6 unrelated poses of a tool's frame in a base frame.
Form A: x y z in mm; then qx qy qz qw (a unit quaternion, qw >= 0).
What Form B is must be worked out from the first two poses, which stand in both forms.
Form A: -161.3 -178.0 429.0 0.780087 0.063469 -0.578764 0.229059
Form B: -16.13 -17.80 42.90 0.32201 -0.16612 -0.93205 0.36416 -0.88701 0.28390
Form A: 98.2 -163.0 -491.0 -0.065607 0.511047 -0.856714 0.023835
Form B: 9.82 -16.30 -49.10 -0.99026 -0.10790 0.08805 -0.02622 -0.47653 -0.87877
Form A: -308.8 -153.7 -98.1 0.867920 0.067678 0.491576 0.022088
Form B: -30.88 -15.37 -9.81 0.50755 0.13919 0.85031 0.09576 -0.98986 0.10488
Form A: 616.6 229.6 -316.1 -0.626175 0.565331 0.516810 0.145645
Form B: 61.66 22.96 -31.61 -0.17338 -0.55745 -0.81190 -0.85853 -0.31838 0.40194
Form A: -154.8 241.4 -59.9 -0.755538 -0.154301 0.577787 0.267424
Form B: -15.48 24.14 -5.99 0.28471 0.54219 -0.79055 -0.07587 -0.80935 -0.58240
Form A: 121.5 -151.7 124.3 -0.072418 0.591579 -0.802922 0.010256
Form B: 12.15 -15.17 12.43 -0.98930 -0.10215 0.10416 -0.06921 -0.29986 -0.95147
